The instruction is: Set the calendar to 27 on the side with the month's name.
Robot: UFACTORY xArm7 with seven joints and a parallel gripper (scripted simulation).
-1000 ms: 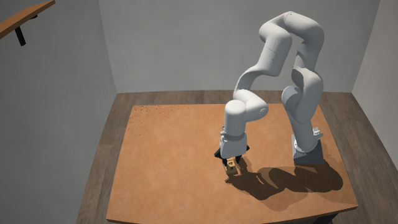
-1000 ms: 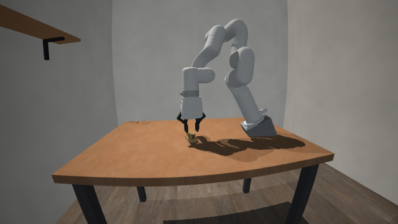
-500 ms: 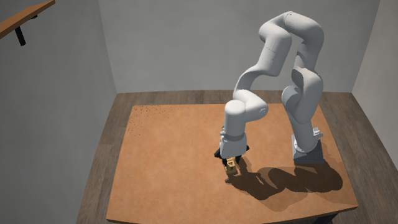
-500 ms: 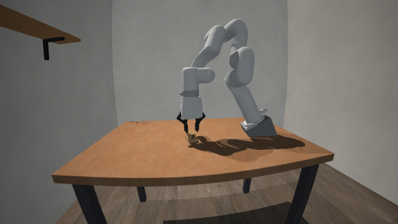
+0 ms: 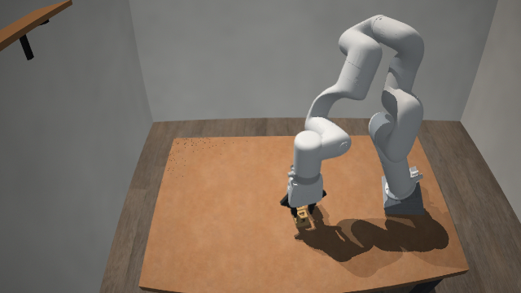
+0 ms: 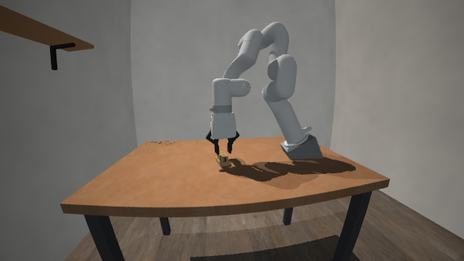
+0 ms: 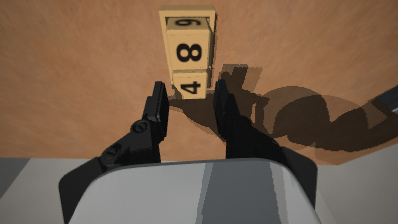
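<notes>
My hand is 40 mm above the wooden digit cube. Also, from my hand: wooden calendar tray (60 mm below, 20 mm to the right).
</notes>
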